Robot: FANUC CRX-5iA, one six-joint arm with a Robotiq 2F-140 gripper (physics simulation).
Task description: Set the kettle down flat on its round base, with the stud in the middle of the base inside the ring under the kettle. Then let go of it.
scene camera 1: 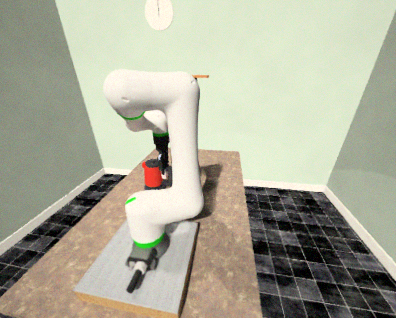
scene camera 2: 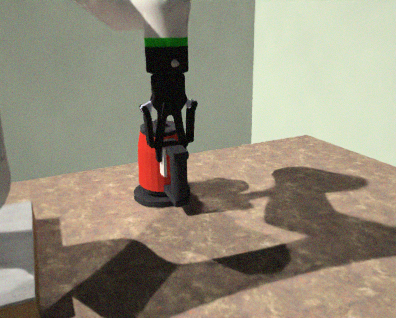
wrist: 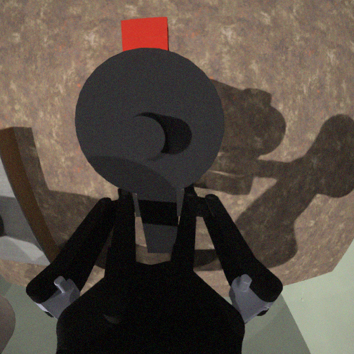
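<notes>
The red kettle (scene camera 1: 153, 176) (scene camera 2: 151, 165) with a dark lid stands upright over the round black base (scene camera 1: 150, 187) (scene camera 2: 146, 200). In the scene camera 2 view its underside meets the base's top, or is so close that I see no clear gap. The base's rim shows around the kettle's bottom. The stud and the ring are hidden under the kettle. In the wrist view the round lid (wrist: 110, 90) covers the base, and the red spout (wrist: 145, 34) points to the top. My gripper (scene camera 2: 172, 146) (wrist: 161, 174) is shut on the kettle's black handle (scene camera 2: 178, 175) and points down.
The brown table (scene camera 1: 225, 260) (scene camera 2: 340, 290) carries the kettle and base. The arm's grey mounting plate (scene camera 1: 107, 280) (scene camera 2: 15, 220) lies at the near end. Shadows of the arm and kettle fall across the table beside the base. A clock (scene camera 1: 159, 12) hangs on the back wall.
</notes>
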